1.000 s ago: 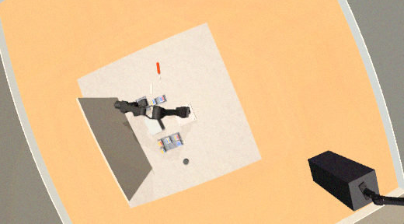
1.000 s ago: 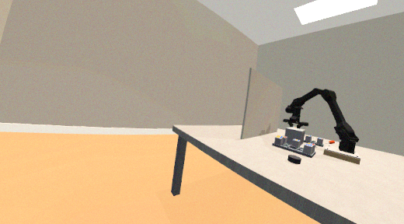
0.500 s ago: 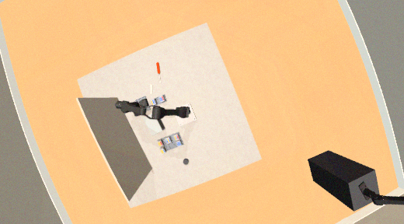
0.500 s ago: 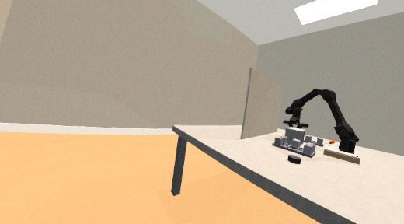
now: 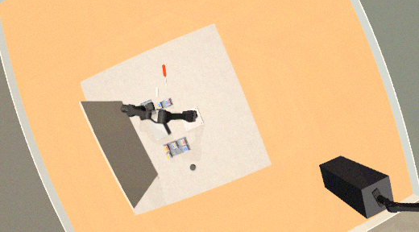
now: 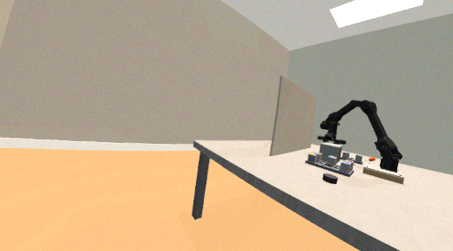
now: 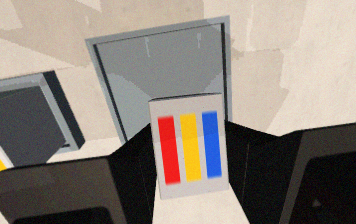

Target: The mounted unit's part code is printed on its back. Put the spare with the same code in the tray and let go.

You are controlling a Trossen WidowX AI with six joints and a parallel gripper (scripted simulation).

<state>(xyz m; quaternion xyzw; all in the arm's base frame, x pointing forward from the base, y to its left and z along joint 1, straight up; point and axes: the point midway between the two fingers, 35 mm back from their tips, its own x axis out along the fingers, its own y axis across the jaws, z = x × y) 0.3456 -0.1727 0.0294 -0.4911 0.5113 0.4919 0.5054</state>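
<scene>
Now: gripper tip 30 mm above the flat grey tray. The rest, counted from my gripper tip: mounted unit: 60 mm behind, 190 mm to the left, 20 mm above; then spare: 50 mm behind, 360 mm to the left, 10 mm above; then tall panel: 160 mm ahead, 210 mm to the left, 200 mm above.
</scene>
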